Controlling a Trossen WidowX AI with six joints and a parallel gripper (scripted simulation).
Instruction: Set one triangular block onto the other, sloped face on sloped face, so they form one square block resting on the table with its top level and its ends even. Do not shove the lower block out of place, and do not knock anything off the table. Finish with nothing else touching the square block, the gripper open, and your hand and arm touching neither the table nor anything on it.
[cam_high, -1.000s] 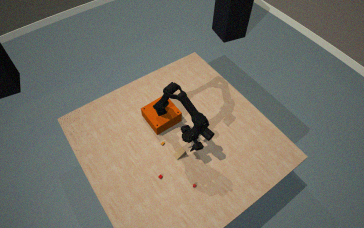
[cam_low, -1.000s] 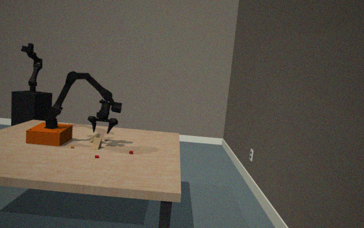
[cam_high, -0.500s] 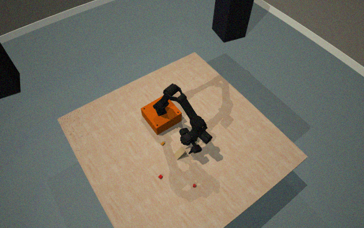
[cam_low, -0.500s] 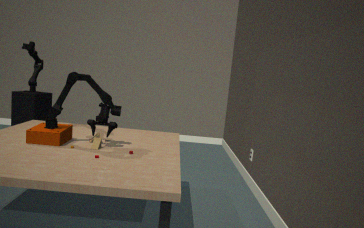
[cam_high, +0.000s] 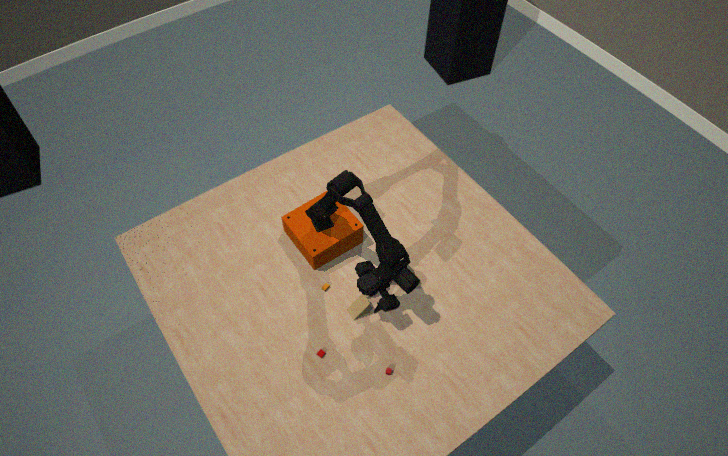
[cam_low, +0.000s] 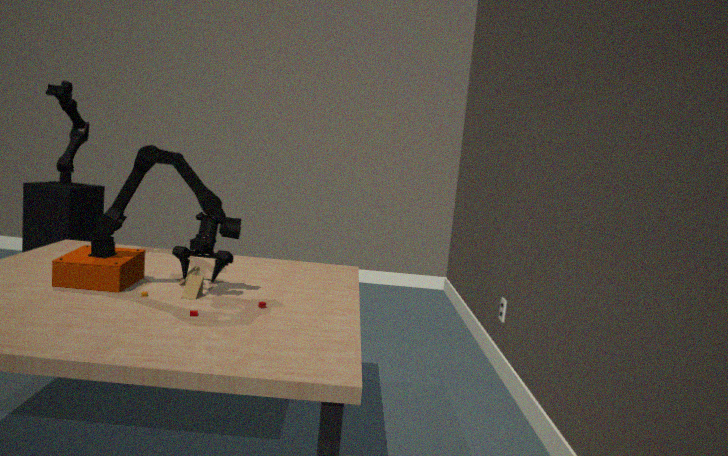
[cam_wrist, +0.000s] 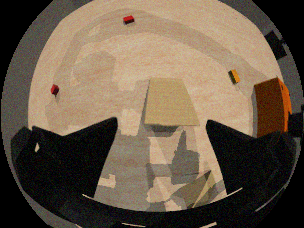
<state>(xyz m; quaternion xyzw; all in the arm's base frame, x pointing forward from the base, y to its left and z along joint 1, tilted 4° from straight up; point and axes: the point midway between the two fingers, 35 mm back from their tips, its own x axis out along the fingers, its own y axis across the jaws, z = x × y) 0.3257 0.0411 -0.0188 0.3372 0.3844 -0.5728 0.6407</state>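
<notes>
The triangular block is 2 cm to the right of my gripper tip and 3 cm below it. The rest, counted from my gripper tip: orange cube (13 cm behind, 10 cm to the right, 4 cm below).
</notes>
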